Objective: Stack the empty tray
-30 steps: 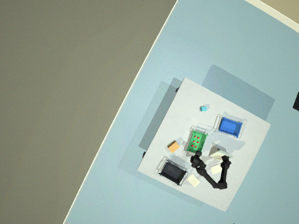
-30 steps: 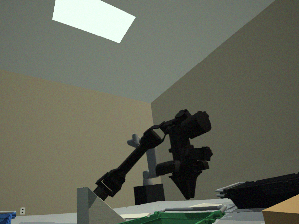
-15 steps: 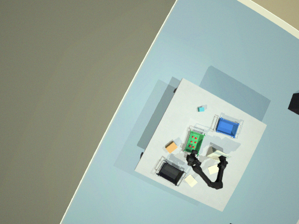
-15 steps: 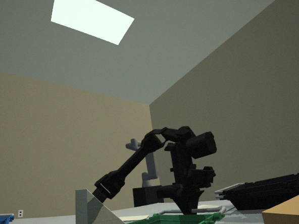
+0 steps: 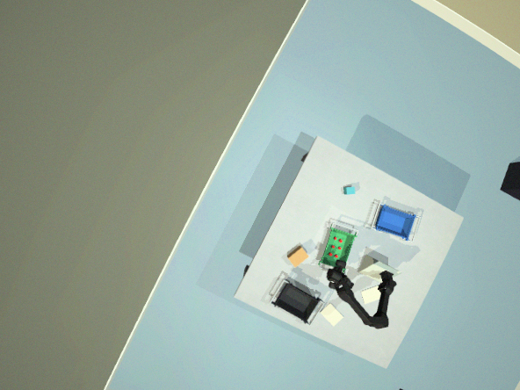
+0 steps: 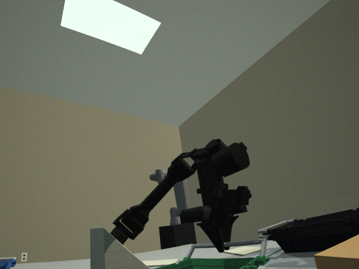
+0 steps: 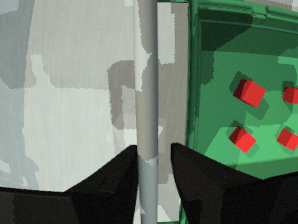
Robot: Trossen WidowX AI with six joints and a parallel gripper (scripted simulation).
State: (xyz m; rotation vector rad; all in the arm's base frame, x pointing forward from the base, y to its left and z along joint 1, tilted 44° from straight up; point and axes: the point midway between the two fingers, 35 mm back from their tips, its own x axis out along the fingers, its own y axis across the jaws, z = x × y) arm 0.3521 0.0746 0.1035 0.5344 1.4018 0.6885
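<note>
The blue tray is 290 mm behind my gripper tip, 480 mm to the right of it and 30 mm below it. Round my gripper tip: orange block 250 mm ahead, 20 mm to the left, 40 mm below; then cyan block 100 mm ahead, 550 mm to the right, 50 mm below.
</note>
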